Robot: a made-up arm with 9 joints.
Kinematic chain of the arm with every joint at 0, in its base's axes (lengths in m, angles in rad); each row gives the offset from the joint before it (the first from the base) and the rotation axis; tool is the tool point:
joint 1: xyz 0 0 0.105 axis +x
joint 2: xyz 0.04 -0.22 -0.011 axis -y
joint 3: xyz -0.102 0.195 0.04 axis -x
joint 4: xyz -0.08 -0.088 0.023 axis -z
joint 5: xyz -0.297 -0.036 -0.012 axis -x
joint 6: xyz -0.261 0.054 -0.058 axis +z
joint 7: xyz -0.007 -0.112 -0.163 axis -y
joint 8: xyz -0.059 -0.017 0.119 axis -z
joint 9: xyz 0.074 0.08 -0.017 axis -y
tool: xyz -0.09 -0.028 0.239
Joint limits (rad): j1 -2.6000..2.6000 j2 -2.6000..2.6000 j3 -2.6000..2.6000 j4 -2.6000..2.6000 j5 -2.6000..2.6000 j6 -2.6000..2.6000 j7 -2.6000..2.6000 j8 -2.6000..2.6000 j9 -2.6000..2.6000
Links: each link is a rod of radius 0.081 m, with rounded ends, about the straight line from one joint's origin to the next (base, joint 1, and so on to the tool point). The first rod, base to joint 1, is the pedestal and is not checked.
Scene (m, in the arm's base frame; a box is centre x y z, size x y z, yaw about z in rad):
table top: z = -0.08
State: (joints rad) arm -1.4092 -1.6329 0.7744 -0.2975 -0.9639 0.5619 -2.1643 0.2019 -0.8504
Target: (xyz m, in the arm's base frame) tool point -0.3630 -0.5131 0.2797
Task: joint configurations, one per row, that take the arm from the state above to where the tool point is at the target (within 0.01 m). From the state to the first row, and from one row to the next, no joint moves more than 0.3 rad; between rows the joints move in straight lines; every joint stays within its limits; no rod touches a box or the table.
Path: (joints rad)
1: -1.1688 -1.4709 0.7109 -0.4093 -0.8016 0.5127 -2.1310 0.2920 -0.8734
2: -0.9284 -1.3089 0.6474 -0.5211 -0.6394 0.4635 -2.0978 0.3822 -0.8964
3: -0.6880 -1.1470 0.5839 -0.6329 -0.4771 0.4143 -2.0645 0.4723 -0.9194
4: -0.4476 -0.9850 0.5203 -0.7448 -0.3149 0.3651 -2.0312 0.5624 -0.9424
5: -0.2072 -0.8230 0.4568 -0.8566 -0.1526 0.3158 -1.9979 0.6526 -0.9653

